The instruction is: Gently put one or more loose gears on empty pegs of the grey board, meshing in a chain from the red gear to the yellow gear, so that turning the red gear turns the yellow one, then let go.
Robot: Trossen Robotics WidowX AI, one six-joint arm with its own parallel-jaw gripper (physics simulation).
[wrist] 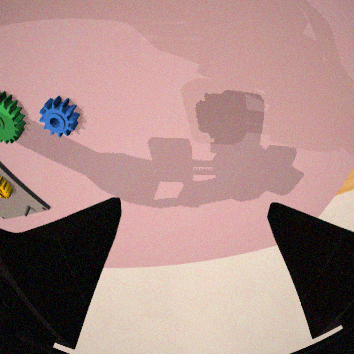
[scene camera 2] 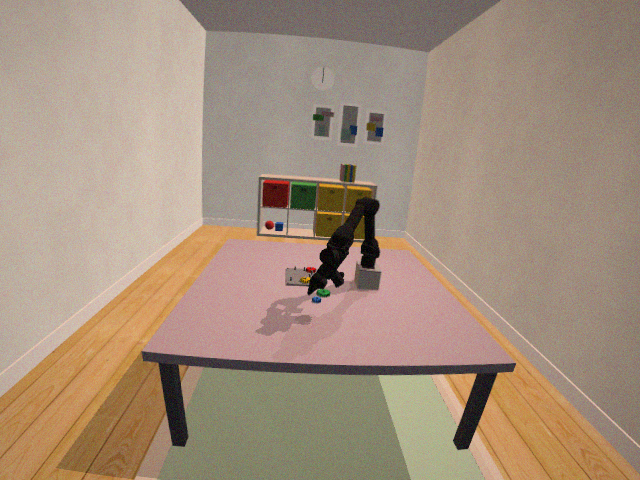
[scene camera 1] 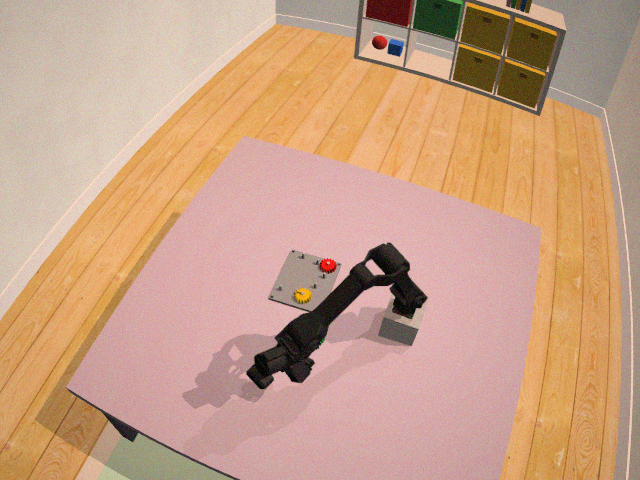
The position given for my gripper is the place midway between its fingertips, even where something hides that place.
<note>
My gripper (scene camera 1: 264, 363) is open and holds nothing. Also in view: a blue gear (wrist: 58, 116). I also see a grey board (scene camera 1: 297, 273).
My gripper also shows in the wrist view (wrist: 198, 208). Scene camera 1 does not show the blue gear, which is hidden by my arm.
</note>
